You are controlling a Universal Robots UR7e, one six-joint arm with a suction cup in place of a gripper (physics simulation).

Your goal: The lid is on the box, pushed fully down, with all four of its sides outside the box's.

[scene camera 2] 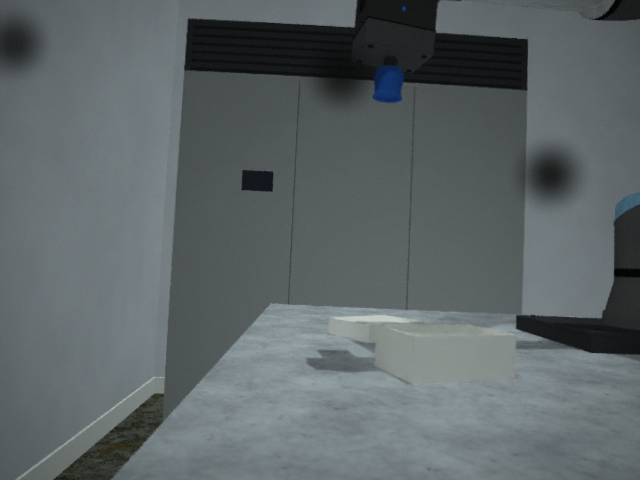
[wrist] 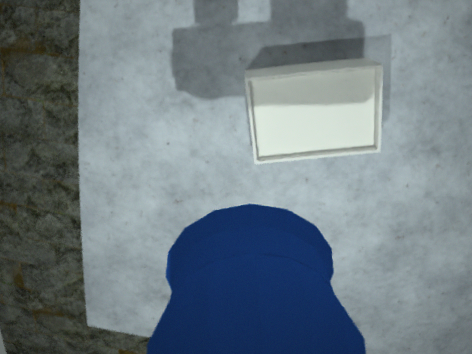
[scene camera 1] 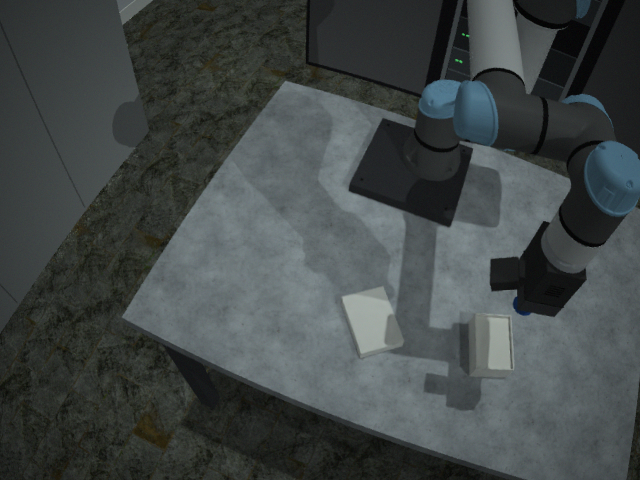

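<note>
The cream box stands upright on the table with its open side up; its bare inner floor shows in the wrist view. The cream lid lies apart from the box on the table, flat closed face up and turned at an angle to the box; in scene camera 2 the box partly hides it. My gripper, a blue suction cup, hangs high above the table near the box, with nothing on it. The lid does not show in the wrist view.
The grey table bears the arm's dark base plate at its back. The arm's shadow falls around the box and over a corner of the lid. Cabinets stand beyond the table.
</note>
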